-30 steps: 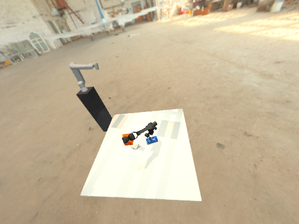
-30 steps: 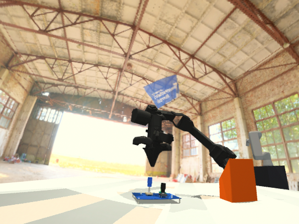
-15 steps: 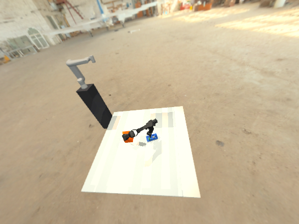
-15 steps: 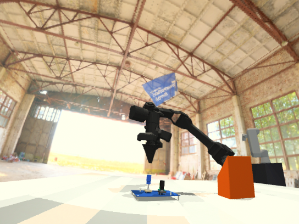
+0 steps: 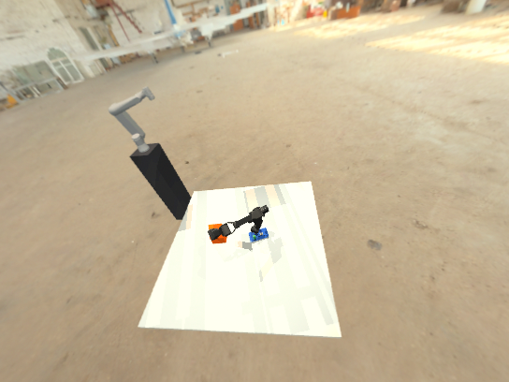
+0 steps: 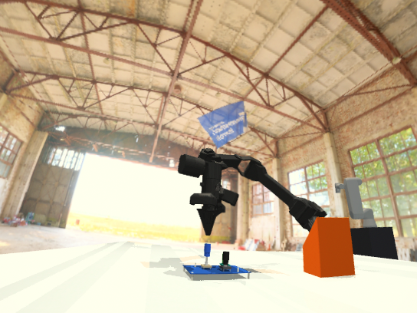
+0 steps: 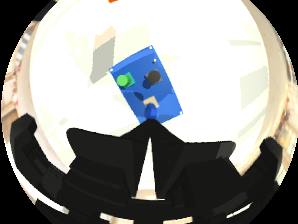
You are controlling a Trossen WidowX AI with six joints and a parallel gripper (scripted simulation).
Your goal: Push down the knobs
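My gripper tip is now 4 cm above the blue knob. The rest, counted from my gripper tip: black knob (6 cm below, 5 cm behind, 1 cm to the left).
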